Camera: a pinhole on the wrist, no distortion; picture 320 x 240 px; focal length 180.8 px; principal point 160.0 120.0 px. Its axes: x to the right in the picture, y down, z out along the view. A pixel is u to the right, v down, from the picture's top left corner.
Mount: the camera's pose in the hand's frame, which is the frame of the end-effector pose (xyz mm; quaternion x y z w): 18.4 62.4 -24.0 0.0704 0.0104 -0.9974 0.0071
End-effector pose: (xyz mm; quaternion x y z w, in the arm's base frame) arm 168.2 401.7 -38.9 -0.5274 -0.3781 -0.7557 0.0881
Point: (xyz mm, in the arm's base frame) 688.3 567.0 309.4
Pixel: 98.0 28.4
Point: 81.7 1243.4 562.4
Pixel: outside the picture
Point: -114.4 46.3 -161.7
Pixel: behind the camera
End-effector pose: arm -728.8 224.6 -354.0 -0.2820 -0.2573 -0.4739 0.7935
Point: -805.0 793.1 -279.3
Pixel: 254.4 88.3
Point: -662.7 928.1 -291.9
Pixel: 250.0 34.8
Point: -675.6 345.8 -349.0
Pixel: 242.2 63.4
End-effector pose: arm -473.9 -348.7 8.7 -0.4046 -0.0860 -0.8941 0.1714
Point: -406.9 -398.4 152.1
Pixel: 55.6 103.2
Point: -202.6 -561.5 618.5
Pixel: 13.0 28.0
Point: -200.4 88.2 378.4
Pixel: 139.6 226.6
